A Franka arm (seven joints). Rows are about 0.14 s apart.
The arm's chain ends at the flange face. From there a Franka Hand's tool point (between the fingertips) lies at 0.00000 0.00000 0.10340 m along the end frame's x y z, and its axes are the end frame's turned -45 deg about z.
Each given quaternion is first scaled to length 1.
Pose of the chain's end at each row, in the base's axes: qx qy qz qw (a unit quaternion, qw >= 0); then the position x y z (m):
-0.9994, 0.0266, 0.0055, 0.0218, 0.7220, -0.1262, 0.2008
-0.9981, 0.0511, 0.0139, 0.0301, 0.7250, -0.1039, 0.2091
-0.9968, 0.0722, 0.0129, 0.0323, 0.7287, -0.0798, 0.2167
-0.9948, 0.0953, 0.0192, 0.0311, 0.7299, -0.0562, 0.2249
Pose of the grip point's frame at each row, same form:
-0.9335, -0.3579, -0.0033, 0.0222, 0.7210, -0.1217, 0.0975
-0.9417, -0.3348, 0.0013, 0.0331, 0.7224, -0.0975, 0.1059
-0.9485, -0.3147, -0.0004, 0.0348, 0.7265, -0.0729, 0.1136
-0.9555, -0.2926, 0.0058, 0.0361, 0.7266, -0.0494, 0.1218

